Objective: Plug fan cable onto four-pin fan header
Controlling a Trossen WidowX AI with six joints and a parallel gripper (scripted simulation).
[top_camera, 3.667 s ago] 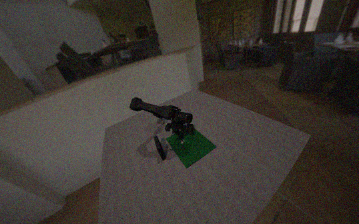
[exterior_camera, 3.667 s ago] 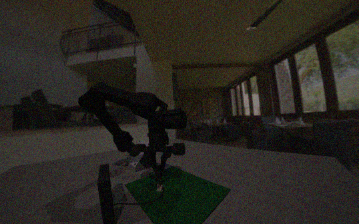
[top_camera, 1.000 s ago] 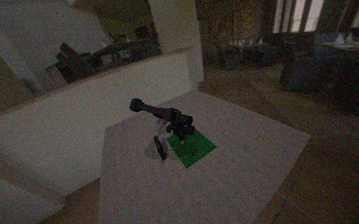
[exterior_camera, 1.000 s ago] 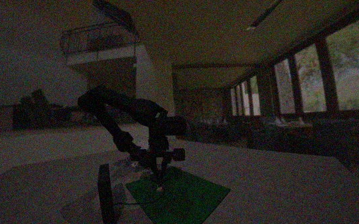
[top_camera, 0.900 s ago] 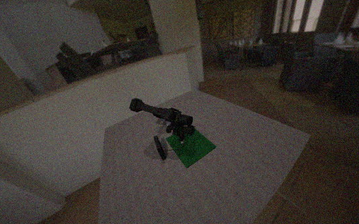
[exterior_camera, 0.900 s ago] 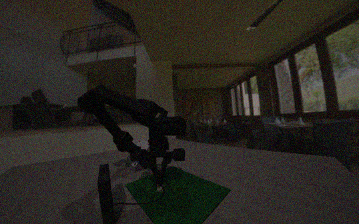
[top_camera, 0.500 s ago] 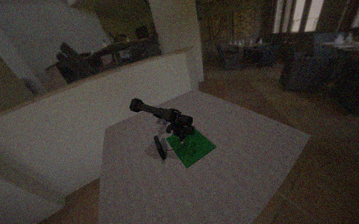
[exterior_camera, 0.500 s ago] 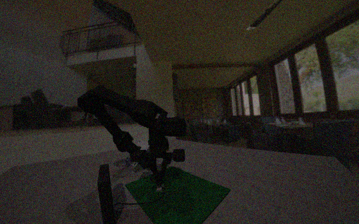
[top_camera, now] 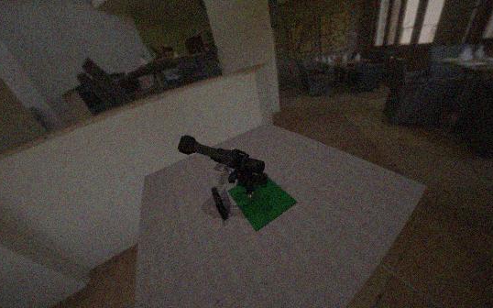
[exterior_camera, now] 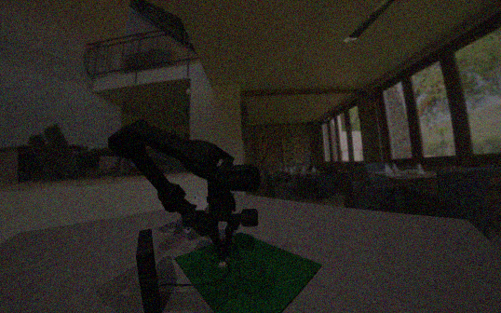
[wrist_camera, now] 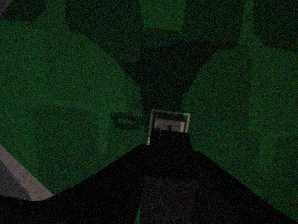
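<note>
Right now the green board is 40 mm ahead of my gripper tip, 20 mm to the left of it and 50 mm below it. Also, from my gripper tip: black fan 20 mm behind, 160 mm to the right, 20 mm above; then fan plug 10 mm ahead, 10 mm to the right, 10 mm above.
</note>
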